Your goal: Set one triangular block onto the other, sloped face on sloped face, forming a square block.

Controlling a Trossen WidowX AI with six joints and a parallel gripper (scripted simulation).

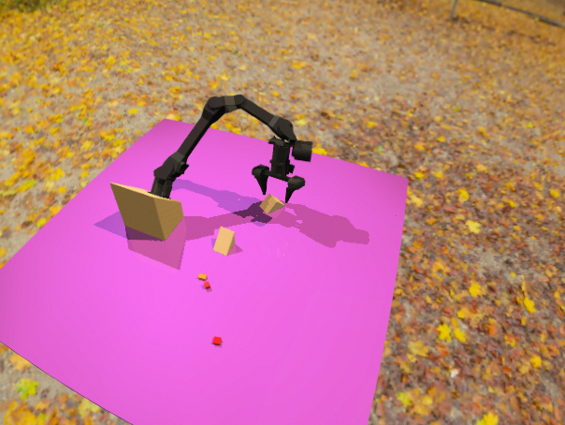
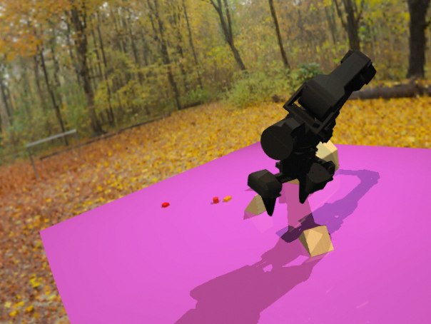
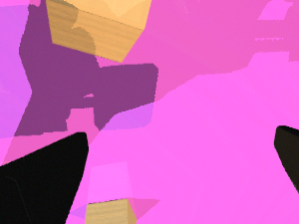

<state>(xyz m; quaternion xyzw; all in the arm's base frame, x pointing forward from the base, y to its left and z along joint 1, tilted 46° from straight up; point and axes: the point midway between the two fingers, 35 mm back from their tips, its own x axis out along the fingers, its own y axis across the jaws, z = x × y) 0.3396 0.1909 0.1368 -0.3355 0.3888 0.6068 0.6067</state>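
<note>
Now: the triangular block 30 mm behind my gripper tip, 50 mm to the left of it and 70 mm below it. The rest, counted from my gripper tip: tan wooden square block: 80 mm behind, 200 mm to the right, 80 mm below; then orange piece: 70 mm behind, 360 mm to the right, 90 mm below.
</note>
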